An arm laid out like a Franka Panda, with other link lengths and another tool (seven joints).
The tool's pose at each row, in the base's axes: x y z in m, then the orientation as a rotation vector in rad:
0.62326 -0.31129 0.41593 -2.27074 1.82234 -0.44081
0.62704 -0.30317 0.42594 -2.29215 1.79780 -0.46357
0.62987 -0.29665 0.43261 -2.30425 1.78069 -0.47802
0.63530 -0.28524 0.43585 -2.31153 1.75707 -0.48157
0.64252 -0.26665 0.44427 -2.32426 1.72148 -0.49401
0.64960 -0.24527 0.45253 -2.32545 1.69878 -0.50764
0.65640 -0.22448 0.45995 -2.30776 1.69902 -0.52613
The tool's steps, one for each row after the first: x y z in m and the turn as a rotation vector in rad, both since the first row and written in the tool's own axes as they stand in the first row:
-0.00609 -0.00861 -0.00832 0.00691 0.01089 -0.02382
-0.01117 -0.01488 -0.01378 0.01285 0.01680 -0.03884
-0.02087 -0.02347 -0.01529 0.02196 0.01181 -0.05335
-0.03666 -0.03703 -0.02126 0.03641 0.00949 -0.07692
-0.05521 -0.05103 -0.02722 0.05161 0.00925 -0.08902
-0.07333 -0.06435 -0.03246 0.06830 0.01467 -0.08150

